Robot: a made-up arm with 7 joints. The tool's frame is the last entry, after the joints. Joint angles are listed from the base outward.
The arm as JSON. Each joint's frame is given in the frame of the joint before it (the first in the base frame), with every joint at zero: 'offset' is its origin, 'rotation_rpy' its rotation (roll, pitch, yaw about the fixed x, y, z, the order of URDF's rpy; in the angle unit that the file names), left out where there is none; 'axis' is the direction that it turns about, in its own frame. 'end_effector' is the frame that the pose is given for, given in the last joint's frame.
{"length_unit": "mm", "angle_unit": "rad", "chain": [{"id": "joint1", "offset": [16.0, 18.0, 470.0], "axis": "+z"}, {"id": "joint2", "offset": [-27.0, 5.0, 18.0], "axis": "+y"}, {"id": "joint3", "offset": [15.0, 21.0, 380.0], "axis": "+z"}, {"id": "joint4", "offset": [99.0, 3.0, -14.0], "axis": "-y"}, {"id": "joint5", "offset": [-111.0, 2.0, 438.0], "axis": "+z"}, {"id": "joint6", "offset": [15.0, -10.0, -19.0], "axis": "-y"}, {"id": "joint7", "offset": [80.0, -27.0, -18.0], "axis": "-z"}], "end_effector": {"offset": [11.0, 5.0, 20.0]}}
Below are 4 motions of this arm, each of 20 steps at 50 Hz.
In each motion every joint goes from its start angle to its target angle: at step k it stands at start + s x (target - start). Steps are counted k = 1, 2, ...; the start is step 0. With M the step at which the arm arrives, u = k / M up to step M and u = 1 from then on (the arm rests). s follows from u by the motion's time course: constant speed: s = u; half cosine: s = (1 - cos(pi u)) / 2; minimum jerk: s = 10 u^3 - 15 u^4 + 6 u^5.
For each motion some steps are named. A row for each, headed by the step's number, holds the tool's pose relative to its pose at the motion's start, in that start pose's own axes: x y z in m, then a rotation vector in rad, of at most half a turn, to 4 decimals.
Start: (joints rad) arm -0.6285 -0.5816 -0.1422 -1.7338 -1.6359 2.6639 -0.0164
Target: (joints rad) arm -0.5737 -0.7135 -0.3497 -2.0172 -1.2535 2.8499 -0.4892
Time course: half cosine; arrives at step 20
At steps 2, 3, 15, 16, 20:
2: -0.0029 0.0012 -0.0006 0.0087 -0.0013 0.0035
3: -0.0065 0.0027 -0.0013 0.0193 -0.0030 0.0076
15: -0.1073 0.0485 -0.0160 0.2649 -0.0826 0.0675
16: -0.1140 0.0520 -0.0165 0.2777 -0.0895 0.0682
20: -0.1265 0.0588 -0.0174 0.3008 -0.1027 0.0684

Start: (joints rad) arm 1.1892 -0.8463 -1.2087 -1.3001 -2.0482 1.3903 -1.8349
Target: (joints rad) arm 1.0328 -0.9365 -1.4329 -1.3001 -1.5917 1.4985 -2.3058
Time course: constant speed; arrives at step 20
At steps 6, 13, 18, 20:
6: 0.0073 0.0120 -0.0700 0.0301 -0.1404 0.1614
13: 0.0176 0.0351 -0.1506 0.0377 -0.3147 0.3248
18: 0.0264 0.0574 -0.2068 0.0237 -0.4427 0.4234
20: 0.0303 0.0677 -0.2289 0.0136 -0.4941 0.4584

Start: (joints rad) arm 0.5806 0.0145 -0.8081 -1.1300 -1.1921 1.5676 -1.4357
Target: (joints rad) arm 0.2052 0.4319 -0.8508 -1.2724 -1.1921 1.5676 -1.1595
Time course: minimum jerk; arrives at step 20
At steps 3, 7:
3: 0.0077 -0.0027 -0.0026 0.0088 0.0132 0.0009
7: 0.0677 -0.0219 -0.0303 0.0778 0.1167 0.0095

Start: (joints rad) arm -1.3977 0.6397 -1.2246 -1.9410 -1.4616 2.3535 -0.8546
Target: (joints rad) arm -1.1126 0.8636 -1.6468 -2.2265 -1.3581 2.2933 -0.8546
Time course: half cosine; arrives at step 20
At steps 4, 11, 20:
4: 0.0054 0.0086 -0.0047 0.0299 0.0182 0.0157
11: 0.0128 0.0571 -0.0244 0.1819 0.1214 0.0627
20: -0.0041 0.1046 -0.0330 0.3131 0.2183 0.0568

